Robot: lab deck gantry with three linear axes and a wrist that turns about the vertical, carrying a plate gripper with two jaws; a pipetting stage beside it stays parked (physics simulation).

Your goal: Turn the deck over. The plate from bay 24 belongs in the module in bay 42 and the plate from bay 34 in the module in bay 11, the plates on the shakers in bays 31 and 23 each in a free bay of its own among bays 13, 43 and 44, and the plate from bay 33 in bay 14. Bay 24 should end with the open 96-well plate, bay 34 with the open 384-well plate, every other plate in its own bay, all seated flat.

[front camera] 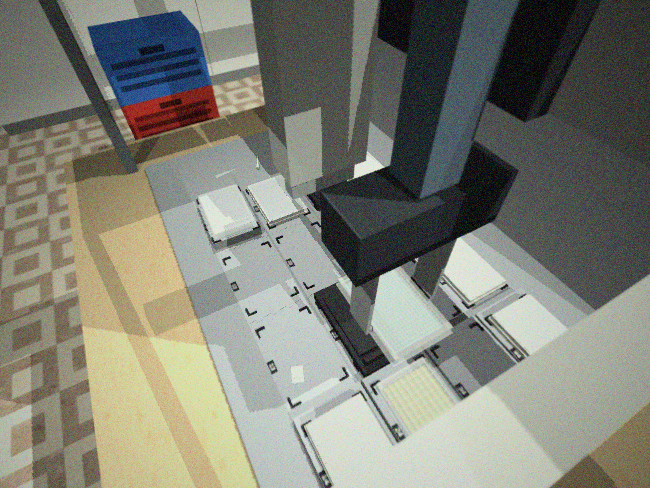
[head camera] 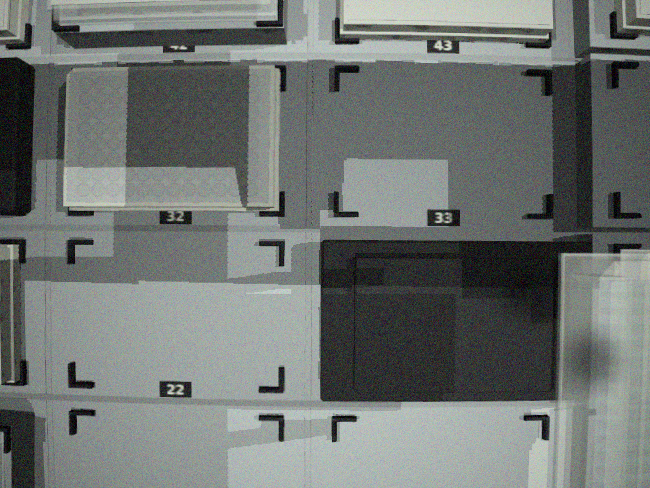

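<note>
My gripper is shut on a pale blue-green, fine-welled plate, holding it level above the deck, right of the black shaker of bay 23. No plate shows on that shaker. A yellowish welled plate sits in bay 24. Bay 34 shows bare deck, as does bay 33. White plates sit in bay 14, bay 43 and bay 44. The modules in bay 11 and bay 42 bear plates.
A translucent plate stands in bay 32. Another white plate sits in bay 21. Part of the black shaker in bay 31 shows. The grey pipetting stage hangs behind the gripper; a pale beam crosses the front right corner.
</note>
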